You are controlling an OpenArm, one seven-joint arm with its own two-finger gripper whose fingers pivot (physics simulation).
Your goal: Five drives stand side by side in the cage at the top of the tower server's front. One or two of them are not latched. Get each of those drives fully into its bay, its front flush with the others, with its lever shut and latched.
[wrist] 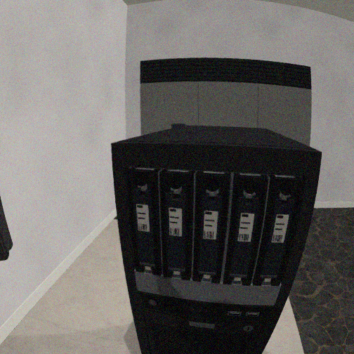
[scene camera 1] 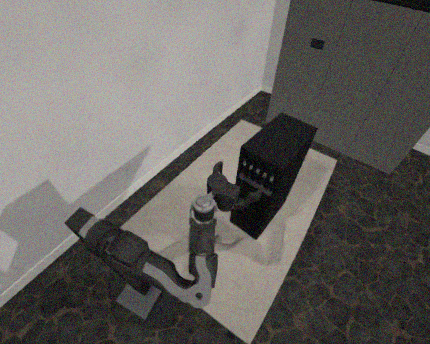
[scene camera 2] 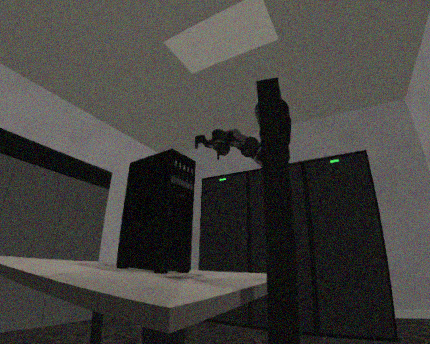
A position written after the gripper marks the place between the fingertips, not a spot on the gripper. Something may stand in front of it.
Note:
In view: the gripper [scene camera 1: 240, 179], a drive lever [wrist: 175, 206] and a black tower server [wrist: 212, 148].

